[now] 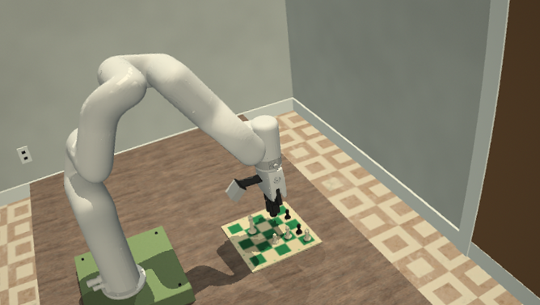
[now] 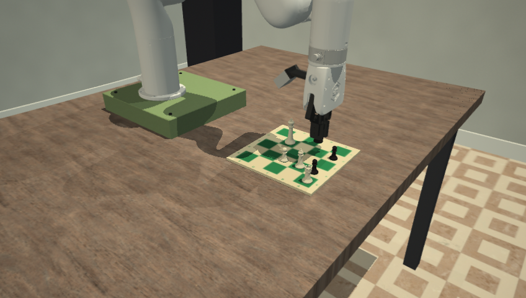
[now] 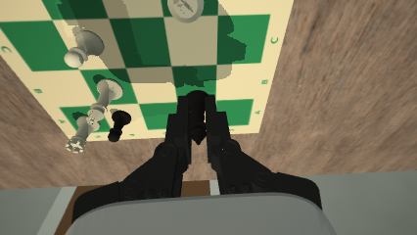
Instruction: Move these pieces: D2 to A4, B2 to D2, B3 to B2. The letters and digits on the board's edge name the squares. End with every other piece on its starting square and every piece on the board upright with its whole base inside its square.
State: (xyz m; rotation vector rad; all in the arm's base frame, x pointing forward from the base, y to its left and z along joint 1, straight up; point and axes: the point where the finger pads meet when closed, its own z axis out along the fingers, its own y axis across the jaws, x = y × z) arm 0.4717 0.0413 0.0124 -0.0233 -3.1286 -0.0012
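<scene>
Now: hand 4 cm past the chessboard, 4 cm to the left of it and 6 cm above it. Also, from my hand: black bishop (1 cm below); white pawn (4 cm behind, 8 cm to the right, 5 cm below); white king (7 cm behind, 3 cm below).
</scene>
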